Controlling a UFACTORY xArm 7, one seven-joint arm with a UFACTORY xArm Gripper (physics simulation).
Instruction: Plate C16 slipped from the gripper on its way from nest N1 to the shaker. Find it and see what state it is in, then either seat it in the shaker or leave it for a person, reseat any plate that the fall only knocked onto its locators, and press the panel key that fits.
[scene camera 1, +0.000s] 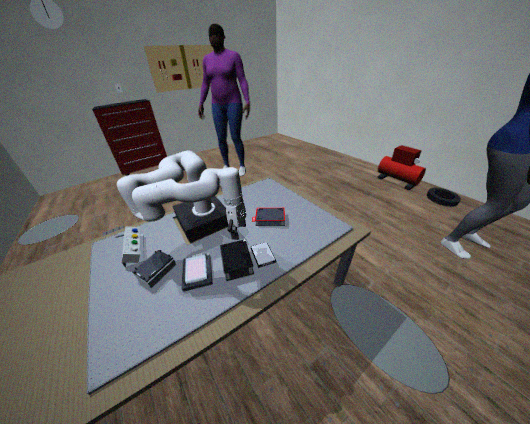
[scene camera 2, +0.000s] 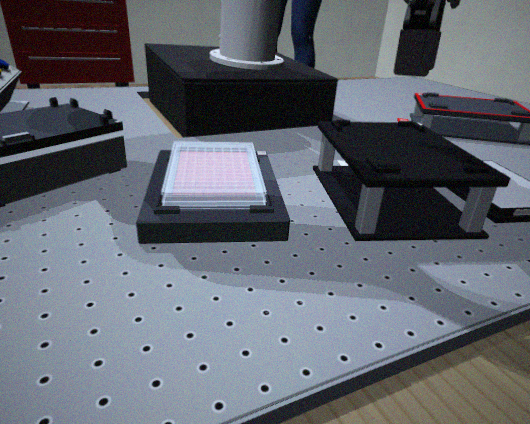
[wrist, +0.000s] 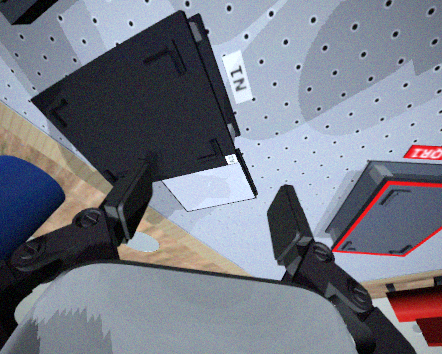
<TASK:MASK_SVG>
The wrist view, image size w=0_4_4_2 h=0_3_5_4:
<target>gripper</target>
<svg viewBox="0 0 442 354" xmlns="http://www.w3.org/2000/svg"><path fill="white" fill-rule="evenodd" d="M0 261L0 354L417 354L409 341L382 311L372 305L372 299L368 291L335 263L332 250L324 243L315 241L293 185L284 184L280 186L267 210L274 258L279 266L285 266L286 269L281 280L120 260L117 247L120 244L127 244L129 239L133 238L153 195L151 163L148 160L139 158L125 177L119 178L98 208L87 208L80 211L74 216L72 224L23 243L14 251L10 259ZM53 281L18 325L14 316L18 304L40 284Z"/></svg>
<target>white plate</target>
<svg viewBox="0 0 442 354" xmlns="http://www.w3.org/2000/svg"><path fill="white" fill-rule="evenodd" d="M258 195L239 148L236 149L239 156L239 162L236 164L161 180L187 212L257 198L256 195Z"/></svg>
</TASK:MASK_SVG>
